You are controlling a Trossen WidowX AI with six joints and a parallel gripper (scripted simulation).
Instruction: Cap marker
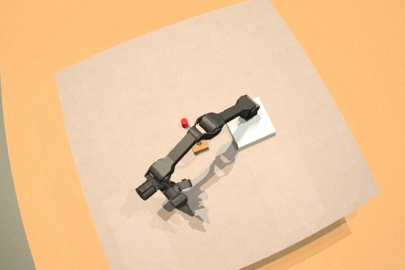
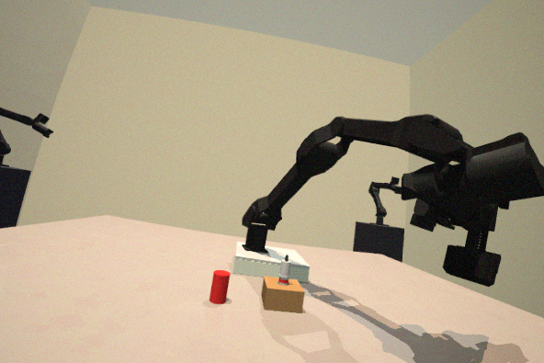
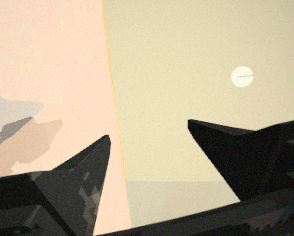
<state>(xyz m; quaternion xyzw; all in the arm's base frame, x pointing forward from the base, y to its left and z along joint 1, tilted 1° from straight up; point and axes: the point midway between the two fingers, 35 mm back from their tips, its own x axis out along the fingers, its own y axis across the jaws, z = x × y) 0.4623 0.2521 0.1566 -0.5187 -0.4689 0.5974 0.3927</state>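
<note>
My gripper tip is 20 cm past the red cap, 40 cm to the left of it and 16 cm above it. Round my gripper tip: orange holder block (20 cm behind, 29 cm to the right, 16 cm below).
</note>
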